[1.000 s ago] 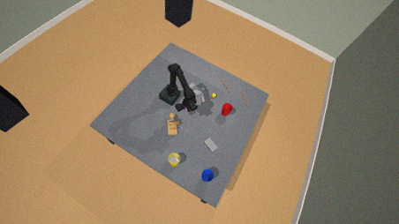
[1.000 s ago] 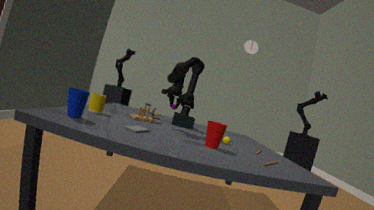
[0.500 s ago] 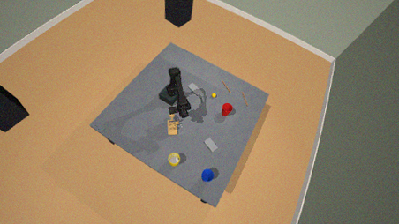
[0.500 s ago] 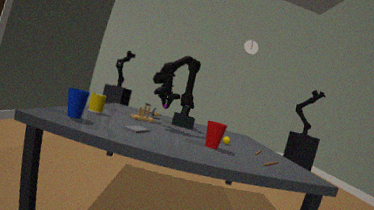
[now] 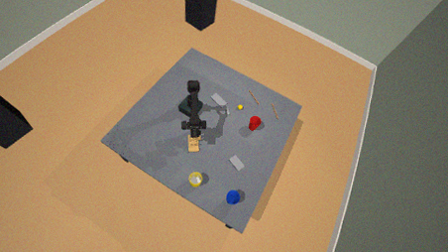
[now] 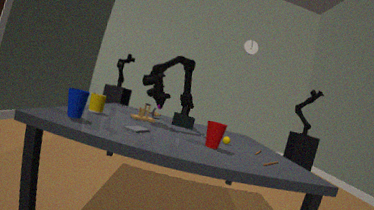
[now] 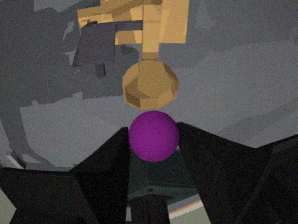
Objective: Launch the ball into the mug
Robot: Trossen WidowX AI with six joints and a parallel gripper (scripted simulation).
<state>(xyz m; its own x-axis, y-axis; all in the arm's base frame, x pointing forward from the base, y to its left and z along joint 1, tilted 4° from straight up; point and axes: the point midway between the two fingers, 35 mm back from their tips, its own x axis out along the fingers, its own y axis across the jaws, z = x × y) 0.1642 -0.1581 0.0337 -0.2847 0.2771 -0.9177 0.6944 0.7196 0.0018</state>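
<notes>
My gripper tip is now 5 cm short of the catapult, 5 cm above it and 4 cm to the left of it. The rest, counted from my gripper tip: yellow ball (46 cm to the left, 14 cm ahead, 8 cm below); yellow mug (29 cm to the right, 29 cm ahead, 7 cm below); purple ball (1 cm above).
</notes>
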